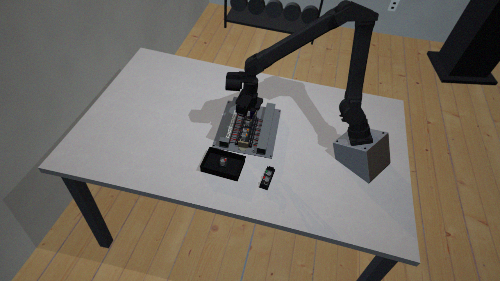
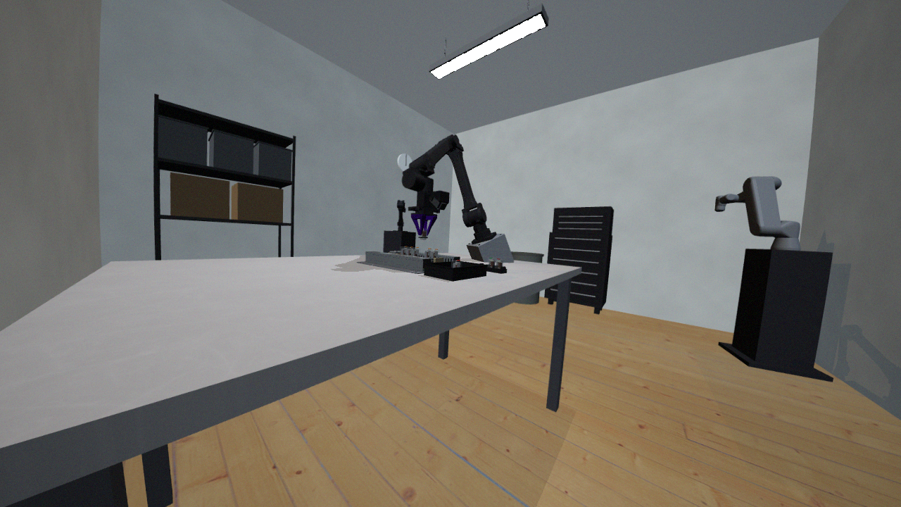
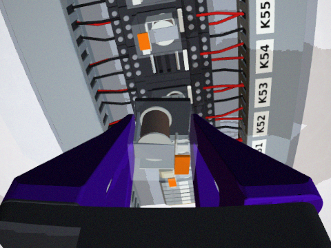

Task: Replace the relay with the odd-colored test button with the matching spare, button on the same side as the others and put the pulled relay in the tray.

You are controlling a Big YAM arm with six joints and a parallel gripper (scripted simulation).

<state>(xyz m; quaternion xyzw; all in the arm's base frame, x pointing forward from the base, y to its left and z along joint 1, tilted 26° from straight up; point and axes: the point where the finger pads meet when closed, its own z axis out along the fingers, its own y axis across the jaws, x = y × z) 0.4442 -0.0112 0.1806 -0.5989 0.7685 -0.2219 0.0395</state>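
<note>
Now: the grey panel 12 cm below my hand, 5 cm to the right of it and 1 cm behind it.
</note>
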